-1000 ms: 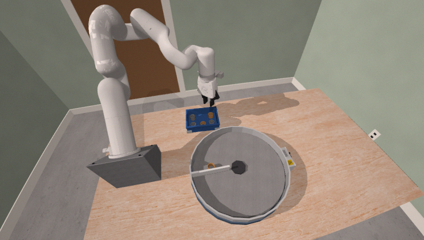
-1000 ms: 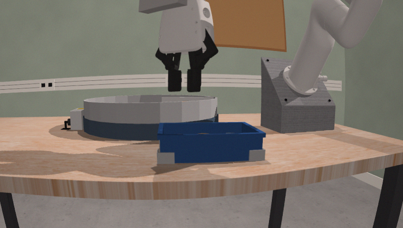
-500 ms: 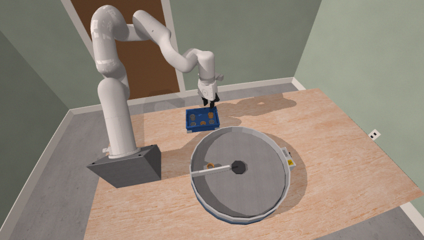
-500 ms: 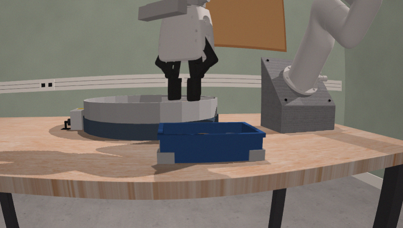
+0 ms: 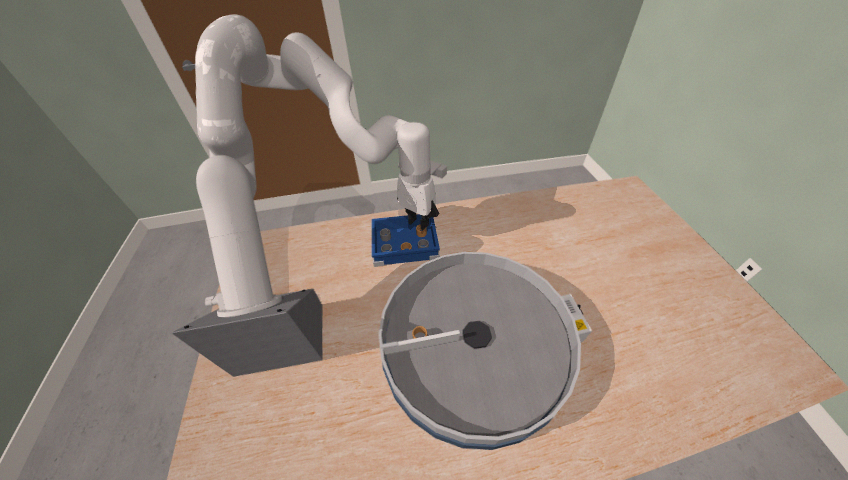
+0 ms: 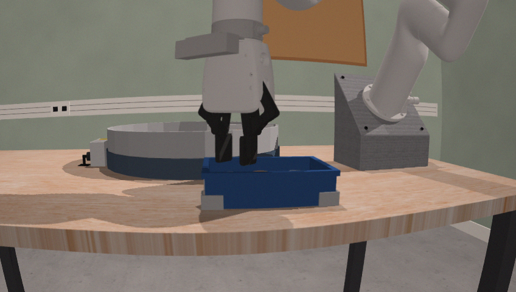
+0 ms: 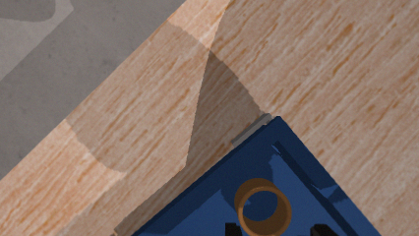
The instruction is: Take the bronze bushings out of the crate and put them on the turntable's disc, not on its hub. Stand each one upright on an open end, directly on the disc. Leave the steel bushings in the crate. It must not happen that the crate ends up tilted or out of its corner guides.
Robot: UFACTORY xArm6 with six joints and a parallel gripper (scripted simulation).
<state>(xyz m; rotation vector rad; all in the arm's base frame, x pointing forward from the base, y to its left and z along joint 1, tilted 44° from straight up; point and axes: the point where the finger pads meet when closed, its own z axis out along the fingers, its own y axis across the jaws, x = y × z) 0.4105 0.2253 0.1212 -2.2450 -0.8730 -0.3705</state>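
Right now my hand is 5 cm past the blue crate, 5 cm above it and 2 cm to the left of it. Also, from my hand: turntable disc 37 cm to the right, 5 cm ahead, 2 cm below.
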